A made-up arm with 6 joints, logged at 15 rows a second.
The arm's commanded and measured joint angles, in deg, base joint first. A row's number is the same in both.
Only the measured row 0 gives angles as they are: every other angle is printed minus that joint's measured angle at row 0.
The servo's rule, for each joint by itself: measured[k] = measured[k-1] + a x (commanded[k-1-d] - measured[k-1]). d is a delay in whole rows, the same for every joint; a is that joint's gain. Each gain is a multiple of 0.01, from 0.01 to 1. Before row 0 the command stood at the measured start. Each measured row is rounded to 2 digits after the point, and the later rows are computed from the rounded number. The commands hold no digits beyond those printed.
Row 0, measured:
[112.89, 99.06, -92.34, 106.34, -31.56, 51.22]
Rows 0 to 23, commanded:
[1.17, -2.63, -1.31, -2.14, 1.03, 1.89]
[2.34, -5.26, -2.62, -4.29, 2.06, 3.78]
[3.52, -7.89, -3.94, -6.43, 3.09, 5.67]
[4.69, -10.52, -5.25, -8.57, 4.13, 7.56]
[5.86, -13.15, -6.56, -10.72, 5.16, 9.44]
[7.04, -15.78, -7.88, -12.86, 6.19, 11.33]
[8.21, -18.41, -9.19, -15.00, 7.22, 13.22]
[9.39, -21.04, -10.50, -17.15, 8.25, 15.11]
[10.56, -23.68, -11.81, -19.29, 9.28, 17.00]
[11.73, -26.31, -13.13, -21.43, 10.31, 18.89]
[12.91, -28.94, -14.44, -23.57, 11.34, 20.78]
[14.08, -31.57, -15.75, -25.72, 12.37, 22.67]
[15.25, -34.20, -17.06, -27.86, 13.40, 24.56]
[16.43, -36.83, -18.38, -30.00, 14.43, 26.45]
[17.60, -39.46, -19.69, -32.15, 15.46, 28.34]
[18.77, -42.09, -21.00, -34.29, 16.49, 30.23]
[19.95, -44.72, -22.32, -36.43, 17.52, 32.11]
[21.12, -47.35, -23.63, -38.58, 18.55, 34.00]
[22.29, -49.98, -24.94, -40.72, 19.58, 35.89]
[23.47, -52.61, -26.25, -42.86, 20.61, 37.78]
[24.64, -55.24, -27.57, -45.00, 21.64, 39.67]
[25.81, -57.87, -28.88, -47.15, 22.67, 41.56]
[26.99, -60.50, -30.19, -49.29, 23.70, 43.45]
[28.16, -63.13, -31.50, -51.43, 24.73, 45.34]
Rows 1 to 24, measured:
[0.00, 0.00, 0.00, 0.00, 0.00, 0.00]
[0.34, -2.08, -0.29, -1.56, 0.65, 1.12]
[0.92, -4.59, -0.80, -3.55, 1.54, 2.69]
[1.67, -7.20, -1.49, -5.65, 2.52, 4.45]
[2.55, -9.82, -2.32, -7.78, 3.53, 6.28]
[3.51, -12.45, -3.25, -9.93, 4.56, 8.14]
[4.53, -15.08, -4.27, -12.07, 5.59, 10.02]
[5.60, -17.71, -5.35, -14.21, 6.62, 11.91]
[6.70, -20.34, -6.48, -16.36, 7.65, 13.80]
[7.82, -22.98, -7.65, -18.50, 8.68, 15.69]
[8.95, -25.61, -8.86, -20.64, 9.71, 17.58]
[10.10, -28.24, -10.09, -22.78, 10.74, 19.47]
[11.25, -30.87, -11.34, -24.93, 11.77, 21.36]
[12.41, -33.50, -12.60, -27.07, 12.80, 23.25]
[13.58, -36.13, -13.87, -29.21, 13.83, 25.14]
[14.75, -38.76, -15.15, -31.36, 14.86, 27.03]
[15.92, -41.39, -16.44, -33.50, 15.89, 28.92]
[17.09, -44.02, -17.73, -35.64, 16.92, 30.80]
[18.26, -46.65, -19.03, -37.79, 17.95, 32.69]
[19.43, -49.28, -20.33, -39.93, 18.98, 34.58]
[20.60, -51.91, -21.63, -42.07, 20.01, 36.47]
[21.77, -54.54, -22.94, -44.21, 21.04, 38.36]
[22.94, -57.17, -24.25, -46.36, 22.07, 40.25]
[24.11, -59.80, -25.56, -48.50, 23.10, 42.14]
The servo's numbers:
d 1
a 0.29 0.79 0.22 0.73 0.63 0.59

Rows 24 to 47, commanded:
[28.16, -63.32, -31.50, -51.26, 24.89, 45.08]
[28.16, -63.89, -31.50, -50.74, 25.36, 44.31]
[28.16, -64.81, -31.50, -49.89, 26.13, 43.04]
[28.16, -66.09, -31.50, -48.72, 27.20, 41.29]
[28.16, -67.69, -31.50, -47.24, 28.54, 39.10]
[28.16, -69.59, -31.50, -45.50, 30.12, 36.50]
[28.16, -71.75, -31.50, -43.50, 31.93, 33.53]
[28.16, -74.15, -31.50, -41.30, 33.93, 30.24]
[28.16, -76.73, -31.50, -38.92, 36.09, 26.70]
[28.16, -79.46, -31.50, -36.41, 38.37, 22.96]
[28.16, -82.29, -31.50, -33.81, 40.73, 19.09]
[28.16, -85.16, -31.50, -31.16, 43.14, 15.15]
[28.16, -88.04, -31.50, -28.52, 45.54, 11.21]
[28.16, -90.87, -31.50, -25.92, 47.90, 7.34]
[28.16, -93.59, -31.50, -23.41, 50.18, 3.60]
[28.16, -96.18, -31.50, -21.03, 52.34, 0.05]
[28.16, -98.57, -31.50, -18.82, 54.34, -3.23]
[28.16, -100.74, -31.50, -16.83, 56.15, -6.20]
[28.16, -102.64, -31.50, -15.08, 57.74, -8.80]
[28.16, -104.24, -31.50, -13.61, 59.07, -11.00]
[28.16, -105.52, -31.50, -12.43, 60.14, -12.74]
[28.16, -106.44, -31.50, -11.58, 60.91, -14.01]
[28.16, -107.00, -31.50, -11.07, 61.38, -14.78]
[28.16, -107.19, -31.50, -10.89, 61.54, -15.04]
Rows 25 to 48, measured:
[25.28, -62.43, -26.87, -50.64, 24.13, 44.03]
[26.12, -63.13, -27.89, -51.09, 24.61, 44.65]
[26.71, -63.73, -28.68, -50.83, 25.08, 44.45]
[27.13, -64.58, -29.30, -50.14, 25.74, 43.62]
[27.43, -65.77, -29.78, -49.10, 26.66, 42.25]
[27.64, -67.29, -30.16, -47.74, 27.84, 40.39]
[27.79, -69.11, -30.45, -46.10, 29.28, 38.09]
[27.90, -71.20, -30.68, -44.20, 30.95, 35.40]
[27.98, -73.53, -30.86, -42.08, 32.83, 32.36]
[28.03, -76.06, -31.00, -39.77, 34.88, 29.02]
[28.07, -78.75, -31.11, -37.32, 37.08, 25.44]
[28.10, -81.55, -31.20, -34.76, 39.38, 21.69]
[28.12, -84.40, -31.27, -32.13, 41.75, 17.83]
[28.13, -87.28, -31.32, -29.49, 44.14, 13.92]
[28.14, -90.12, -31.36, -26.88, 46.51, 10.04]
[28.15, -92.86, -31.39, -24.35, 48.82, 6.24]
[28.15, -95.48, -31.41, -21.93, 51.04, 2.59]
[28.15, -97.92, -31.43, -19.66, 53.12, -0.84]
[28.15, -100.15, -31.45, -17.59, 55.03, -4.00]
[28.15, -102.12, -31.46, -15.76, 56.74, -6.83]
[28.15, -103.79, -31.47, -14.19, 58.21, -9.29]
[28.15, -105.16, -31.48, -12.91, 59.43, -11.33]
[28.15, -106.17, -31.48, -11.94, 60.36, -12.91]
[28.15, -106.83, -31.48, -11.30, 61.00, -14.01]

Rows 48 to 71, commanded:
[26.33, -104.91, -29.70, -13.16, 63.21, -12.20]
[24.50, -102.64, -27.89, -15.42, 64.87, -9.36]
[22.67, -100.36, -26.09, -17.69, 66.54, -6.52]
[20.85, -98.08, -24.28, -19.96, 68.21, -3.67]
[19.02, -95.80, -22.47, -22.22, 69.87, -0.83]
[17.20, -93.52, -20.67, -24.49, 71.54, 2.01]
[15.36, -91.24, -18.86, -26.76, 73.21, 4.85]
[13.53, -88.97, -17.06, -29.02, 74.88, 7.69]
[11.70, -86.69, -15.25, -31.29, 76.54, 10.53]
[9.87, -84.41, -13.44, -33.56, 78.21, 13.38]
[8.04, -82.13, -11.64, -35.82, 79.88, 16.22]
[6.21, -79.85, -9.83, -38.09, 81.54, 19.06]
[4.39, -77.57, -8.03, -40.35, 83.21, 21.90]
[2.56, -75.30, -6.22, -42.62, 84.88, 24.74]
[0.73, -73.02, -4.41, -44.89, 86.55, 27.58]
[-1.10, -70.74, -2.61, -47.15, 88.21, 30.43]
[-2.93, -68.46, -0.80, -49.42, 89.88, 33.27]
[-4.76, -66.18, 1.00, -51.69, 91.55, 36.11]
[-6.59, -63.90, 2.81, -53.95, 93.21, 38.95]
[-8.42, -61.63, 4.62, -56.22, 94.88, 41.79]
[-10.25, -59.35, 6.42, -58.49, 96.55, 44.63]
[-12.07, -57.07, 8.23, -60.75, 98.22, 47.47]
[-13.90, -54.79, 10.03, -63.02, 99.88, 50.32]
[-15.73, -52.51, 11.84, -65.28, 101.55, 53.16]
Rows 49 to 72, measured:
[28.15, -107.11, -31.48, -11.00, 61.34, -14.62]
[27.62, -105.37, -31.09, -12.58, 62.52, -13.19]
[26.72, -103.21, -30.39, -14.65, 64.00, -10.93]
[25.55, -100.96, -29.44, -16.87, 65.60, -8.33]
[24.19, -98.68, -28.30, -19.13, 67.24, -5.58]
[22.69, -96.40, -27.02, -21.39, 68.90, -2.78]
[21.10, -94.12, -25.62, -23.65, 70.56, 0.05]
[19.44, -91.84, -24.13, -25.92, 72.23, 2.88]
[17.73, -89.57, -22.57, -28.18, 73.90, 5.72]
[15.98, -87.29, -20.96, -30.45, 75.56, 8.56]
[14.21, -85.01, -19.31, -32.72, 77.23, 11.40]
[12.42, -82.73, -17.62, -34.98, 78.90, 14.24]
[10.62, -80.45, -15.91, -37.25, 80.56, 17.08]
[8.81, -78.17, -14.18, -39.51, 82.23, 19.92]
[7.00, -75.90, -12.43, -41.78, 83.90, 22.76]
[5.18, -73.62, -10.67, -44.05, 85.57, 25.60]
[3.36, -71.34, -8.90, -46.31, 87.23, 28.45]
[1.54, -69.06, -7.12, -48.58, 88.90, 31.29]
[-0.29, -66.78, -5.33, -50.85, 90.57, 34.13]
[-2.12, -64.50, -3.54, -53.11, 92.23, 36.97]
[-3.95, -62.23, -1.74, -55.38, 93.90, 39.81]
[-5.78, -59.95, 0.06, -57.65, 95.57, 42.65]
[-7.60, -57.67, 1.86, -59.91, 97.24, 45.49]
[-9.43, -55.39, 3.66, -62.18, 98.90, 48.34]

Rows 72 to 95, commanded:
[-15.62, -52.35, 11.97, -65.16, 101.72, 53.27]
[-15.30, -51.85, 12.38, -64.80, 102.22, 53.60]
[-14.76, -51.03, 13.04, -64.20, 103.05, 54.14]
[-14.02, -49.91, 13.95, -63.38, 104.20, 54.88]
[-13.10, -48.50, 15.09, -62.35, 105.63, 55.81]
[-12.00, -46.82, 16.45, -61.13, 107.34, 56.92]
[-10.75, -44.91, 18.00, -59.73, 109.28, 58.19]
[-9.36, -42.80, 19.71, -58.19, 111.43, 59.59]
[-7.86, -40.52, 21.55, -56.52, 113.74, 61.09]
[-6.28, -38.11, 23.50, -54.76, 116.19, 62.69]
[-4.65, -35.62, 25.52, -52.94, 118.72, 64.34]
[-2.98, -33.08, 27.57, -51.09, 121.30, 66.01]
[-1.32, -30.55, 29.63, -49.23, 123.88, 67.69]
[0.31, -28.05, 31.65, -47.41, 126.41, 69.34]
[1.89, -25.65, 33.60, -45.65, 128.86, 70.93]
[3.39, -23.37, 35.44, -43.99, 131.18, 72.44]
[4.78, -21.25, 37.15, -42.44, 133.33, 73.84]
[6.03, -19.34, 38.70, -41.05, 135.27, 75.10]
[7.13, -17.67, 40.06, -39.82, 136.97, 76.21]
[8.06, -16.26, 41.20, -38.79, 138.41, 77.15]
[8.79, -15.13, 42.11, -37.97, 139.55, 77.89]
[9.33, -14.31, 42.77, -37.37, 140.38, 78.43]
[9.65, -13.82, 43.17, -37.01, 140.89, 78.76]
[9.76, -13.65, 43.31, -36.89, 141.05, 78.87]
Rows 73 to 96, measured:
[-11.26, -53.11, 5.46, -64.44, 100.57, 51.18]
[-12.52, -52.51, 6.89, -64.97, 101.29, 52.41]
[-13.33, -51.99, 8.10, -64.85, 101.88, 53.11]
[-13.74, -51.23, 9.19, -64.38, 102.62, 53.72]
[-13.82, -50.19, 10.24, -63.65, 103.62, 54.40]
[-13.61, -48.85, 11.31, -62.70, 104.89, 55.23]
[-13.14, -47.25, 12.44, -61.55, 106.43, 56.23]
[-12.45, -45.40, 13.66, -60.22, 108.23, 57.39]
[-11.55, -43.35, 14.99, -58.74, 110.25, 58.69]
[-10.48, -41.11, 16.43, -57.12, 112.45, 60.11]
[-9.26, -38.74, 17.99, -55.40, 114.81, 61.63]
[-7.92, -36.28, 19.65, -53.60, 117.27, 63.23]
[-6.49, -33.75, 21.39, -51.77, 119.81, 64.87]
[-4.99, -31.22, 23.20, -49.92, 122.37, 66.53]
[-3.45, -28.72, 25.06, -48.09, 124.92, 68.19]
[-1.90, -26.29, 26.94, -46.31, 127.40, 69.81]
[-0.37, -23.98, 28.81, -44.62, 129.78, 71.36]
[1.12, -21.82, 30.64, -43.03, 132.02, 72.82]
[2.54, -19.86, 32.41, -41.58, 134.07, 74.17]
[3.87, -18.13, 34.09, -40.30, 135.90, 75.37]
[5.09, -16.65, 35.65, -39.20, 137.48, 76.42]
[6.16, -15.45, 37.07, -38.30, 138.78, 77.29]
[7.08, -14.55, 38.32, -37.62, 139.79, 77.96]
[7.83, -13.97, 39.39, -37.17, 140.48, 78.43]

